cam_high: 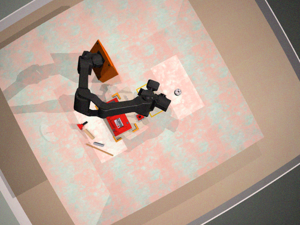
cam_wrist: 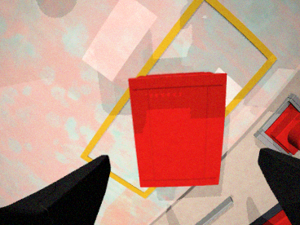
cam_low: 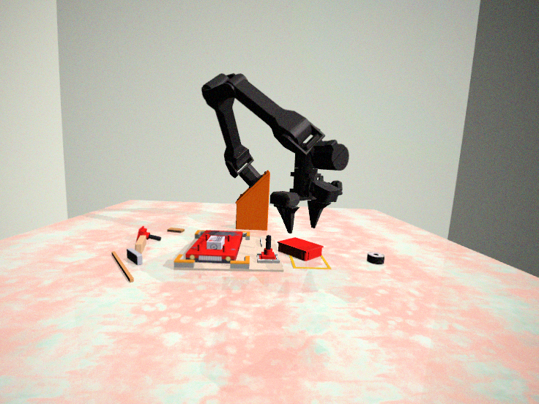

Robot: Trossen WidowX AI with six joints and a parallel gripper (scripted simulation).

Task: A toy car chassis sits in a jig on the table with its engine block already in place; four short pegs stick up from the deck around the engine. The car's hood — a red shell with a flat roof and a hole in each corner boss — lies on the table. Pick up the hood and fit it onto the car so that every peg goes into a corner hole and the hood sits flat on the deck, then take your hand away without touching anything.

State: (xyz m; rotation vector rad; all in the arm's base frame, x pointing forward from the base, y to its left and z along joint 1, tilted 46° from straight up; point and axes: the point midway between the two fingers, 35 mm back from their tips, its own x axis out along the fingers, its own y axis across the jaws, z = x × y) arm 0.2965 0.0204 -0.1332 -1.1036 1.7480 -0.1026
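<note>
Right now my gripper tip is 4 cm above the red hood. Also, from my gripper tip: grey engine block: 21 cm to the right, 4 cm below, 3 cm ahead; black ring: 18 cm to the left, 5 cm below, 5 cm ahead; wooden stick: 40 cm to the right, 10 cm ahead, 6 cm below.
</note>
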